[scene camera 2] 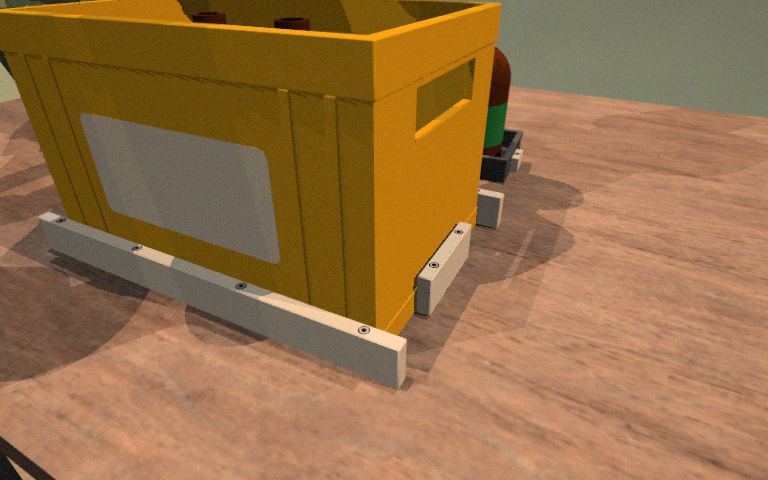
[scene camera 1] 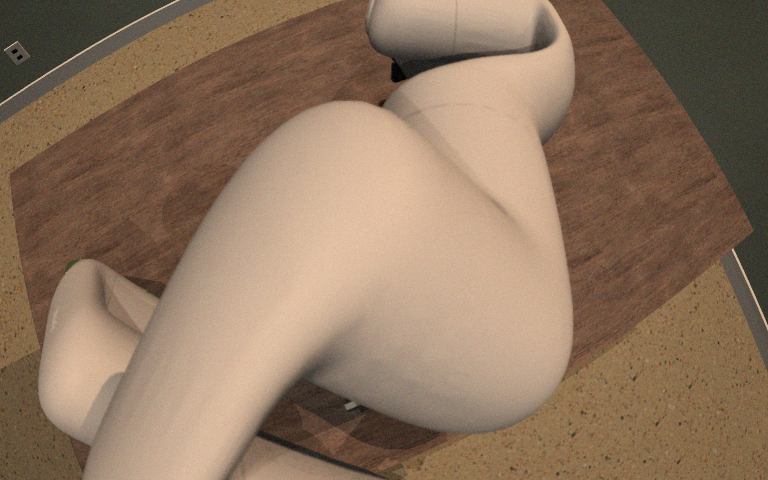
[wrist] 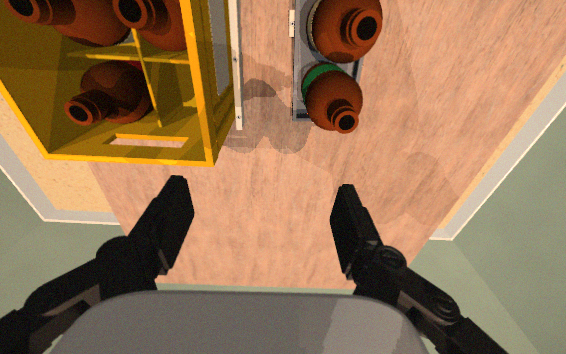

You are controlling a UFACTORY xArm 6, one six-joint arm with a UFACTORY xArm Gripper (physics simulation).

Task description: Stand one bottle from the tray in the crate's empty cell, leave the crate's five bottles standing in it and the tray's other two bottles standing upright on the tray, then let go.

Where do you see a red-labelled bottle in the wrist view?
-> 116,91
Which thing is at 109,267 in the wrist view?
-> My gripper.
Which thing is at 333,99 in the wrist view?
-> A green-labelled bottle.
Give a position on a short strip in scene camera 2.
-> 432,283
